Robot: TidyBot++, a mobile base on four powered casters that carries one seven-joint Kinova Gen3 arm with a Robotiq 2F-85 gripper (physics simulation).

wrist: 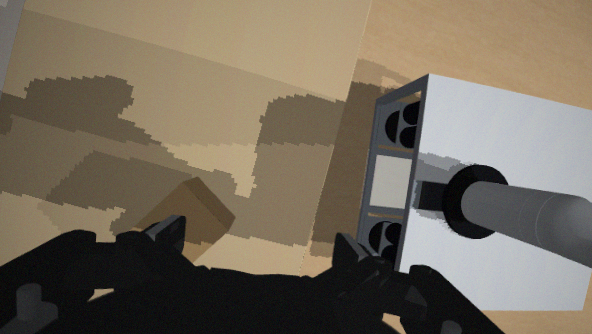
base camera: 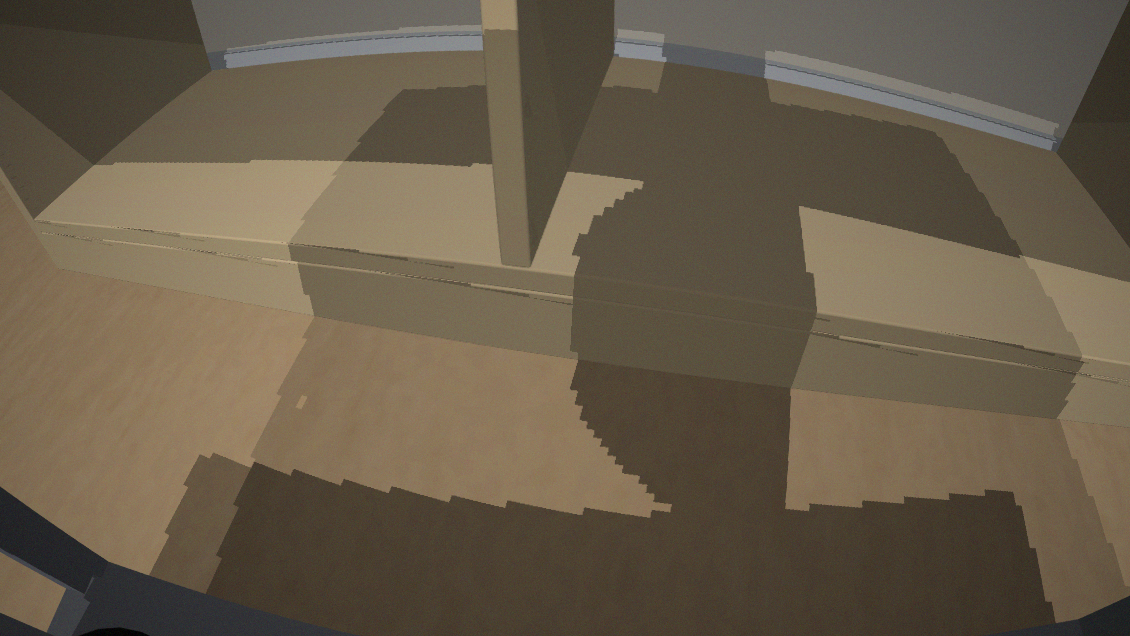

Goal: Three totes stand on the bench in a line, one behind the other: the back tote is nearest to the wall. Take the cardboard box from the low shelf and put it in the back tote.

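Places are measured from the arm's base along level axes (x ahead, y left, z up), in centimetres.
Pixels of known places: gripper, fingertip midpoint: (wrist: pixel 260 241); arm's base, origin of the base link: (wrist: pixel 479 202).
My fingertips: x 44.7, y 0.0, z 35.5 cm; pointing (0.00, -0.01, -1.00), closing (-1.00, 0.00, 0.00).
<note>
Ahead of a thing's pixels: the offset from my fingertips to its top centre. "spot": to the spot under its first point.
The brown cardboard box @(dx +8.2, dy +3.9, dz -9.1 cm) (wrist: pixel 196 212) sits on the pale wooden top of the low shelf (wrist: pixel 225 35) (base camera: pixel 442 316) in the wrist view. My gripper (wrist: pixel 260 241) is open and empty, with its fingers wide apart, above the shelf's front edge. The box is at the left finger, which hides part of it; most of the gap between the fingers is to the right of the box. The base camera shows the shelf's lower front and bottom boards. The three totes and the bench do not show in either view.
In the wrist view my white-topped base (wrist: pixel 510 125) stands close in front of the shelf, with the grey arm (wrist: pixel 510 205) rising from it. In the base camera an upright divider @(spot: dx -5.1, dy +5.5, dz -59.1 cm) (base camera: pixel 510 158) splits the shelf's compartments, and a wall with pale skirting (base camera: pixel 355 43) is behind.
</note>
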